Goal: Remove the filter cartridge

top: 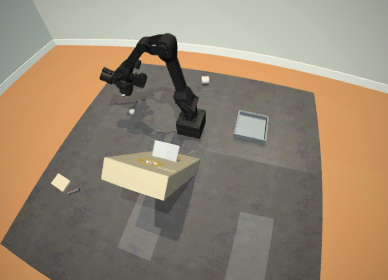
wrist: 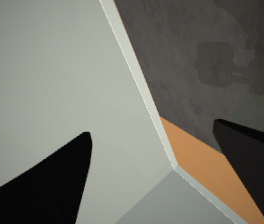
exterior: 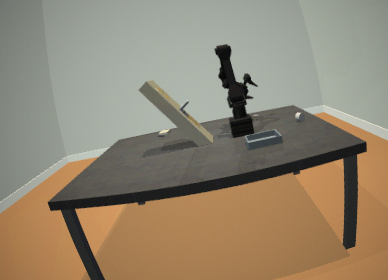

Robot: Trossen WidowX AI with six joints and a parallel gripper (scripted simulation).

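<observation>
Now: gripper tip 52 cm short of the round grey filter cartridge, 34 cm to the right of it and 10 cm below it. Also, from my gripper tip: grey tray: 63 cm to the left, 16 cm below, 9 cm ahead; cream block: 62 cm ahead, 16 cm to the right, 16 cm below.
</observation>
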